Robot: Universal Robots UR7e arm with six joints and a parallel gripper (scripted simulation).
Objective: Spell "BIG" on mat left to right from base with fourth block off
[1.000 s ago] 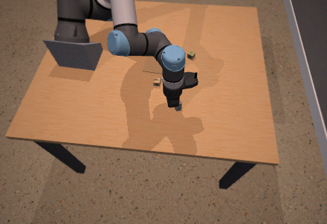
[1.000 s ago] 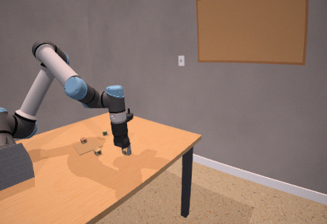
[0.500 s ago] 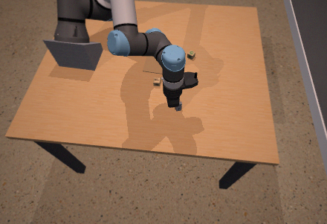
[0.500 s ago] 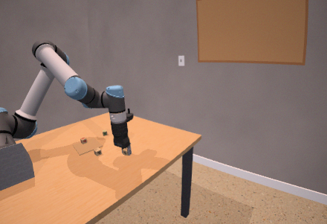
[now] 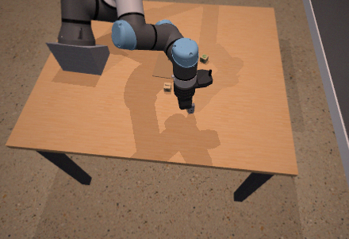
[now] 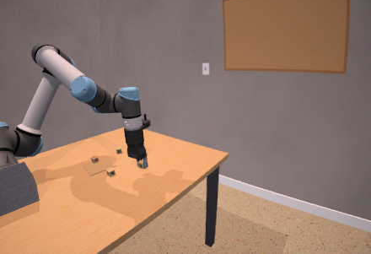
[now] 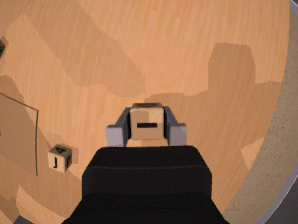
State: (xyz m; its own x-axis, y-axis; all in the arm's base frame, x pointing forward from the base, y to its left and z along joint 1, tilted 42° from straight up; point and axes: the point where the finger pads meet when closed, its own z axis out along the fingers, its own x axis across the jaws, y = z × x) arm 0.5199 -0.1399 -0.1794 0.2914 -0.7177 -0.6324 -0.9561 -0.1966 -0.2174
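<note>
Now: hand 110 mm past the tan mat, 240 mm to the right of it and 60 mm above it. Also, from my hand: B block: 120 mm behind, 290 mm to the left, 40 mm below.
</note>
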